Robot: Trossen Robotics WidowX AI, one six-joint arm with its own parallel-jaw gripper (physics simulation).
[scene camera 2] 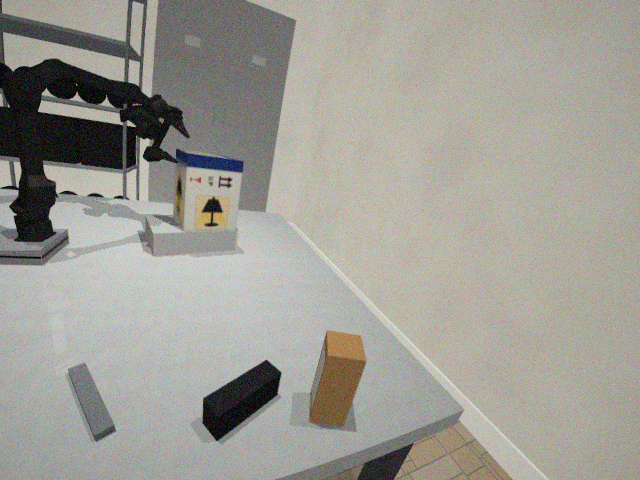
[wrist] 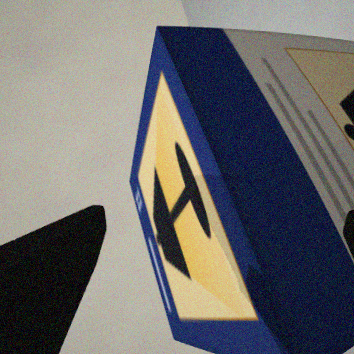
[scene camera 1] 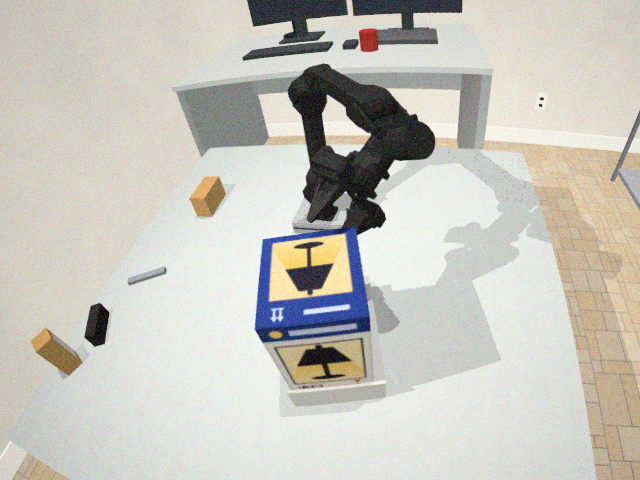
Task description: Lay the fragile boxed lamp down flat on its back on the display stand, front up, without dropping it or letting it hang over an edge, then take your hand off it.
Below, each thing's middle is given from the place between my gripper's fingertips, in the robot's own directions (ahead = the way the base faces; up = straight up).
Labels:
Now: hand 40 mm short of the grey display stand [scene camera 2: 165,237] and 270 mm above it. From my hand the other things lie so: black block [scene camera 2: 224,409]: 210 mm ahead, 640 mm to the right, 280 mm below; grey bar [scene camera 2: 100,422]: 620 mm to the right, 300 mm below.

